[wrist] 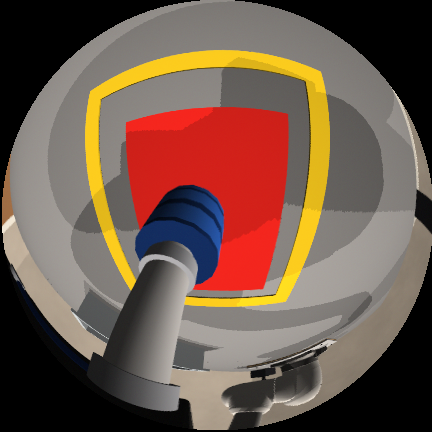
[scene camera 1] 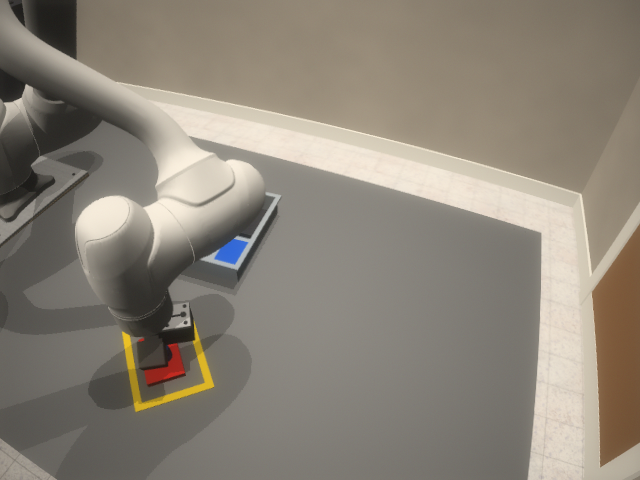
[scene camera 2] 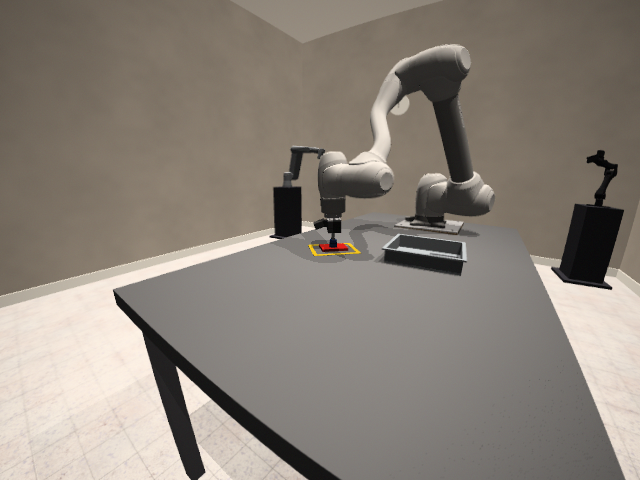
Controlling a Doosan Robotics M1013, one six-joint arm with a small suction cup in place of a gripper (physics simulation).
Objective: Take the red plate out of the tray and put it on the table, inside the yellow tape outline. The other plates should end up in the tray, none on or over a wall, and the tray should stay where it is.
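Frame: origin at the arm's base, x right, y up, z back, level; centimetres.
Seen in the pictures: end effector, tool point: [wrist: 193,209] [scene camera 2: 333,249]; arm's base, origin of the base link: [wrist: 297,356] [scene camera 1: 11,194] [scene camera 2: 428,224].
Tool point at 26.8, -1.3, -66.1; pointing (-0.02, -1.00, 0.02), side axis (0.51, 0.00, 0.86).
Observation:
Offsets run from my tool point to a thing's middle, as dx, dy, dz.
The red plate {+0.2, +0.5, +0.6} [scene camera 1: 168,374] [scene camera 2: 339,248] [wrist: 245,165] lies flat, seemingly on the table, within the yellow tape outline [scene camera 1: 175,396] [scene camera 2: 336,253] [wrist: 320,150]. Its visible edges are clear of the tape; one corner is hidden behind the cup in the wrist view. My suction cup [scene camera 2: 332,242] [wrist: 192,210], blue and ribbed, is down on the plate's top face and appears attached. The grey tray {-32.3, +2.5, +5.3} [scene camera 1: 212,271] [scene camera 2: 423,261] stands apart from the outline. A blue plate {-27.0, +0.7, -0.9} [scene camera 1: 231,251] lies in its near part. My arm hides much of the tray in scene camera 1, and its walls hide the plates in scene camera 2.
The arm's base plate [scene camera 1: 62,183] [scene camera 2: 403,226] is at the table's far end, beyond the tray. Two black pedestals [scene camera 2: 287,211] [scene camera 2: 591,245] with small arms stand on the floor beyond the table. Room walls rise behind the table.

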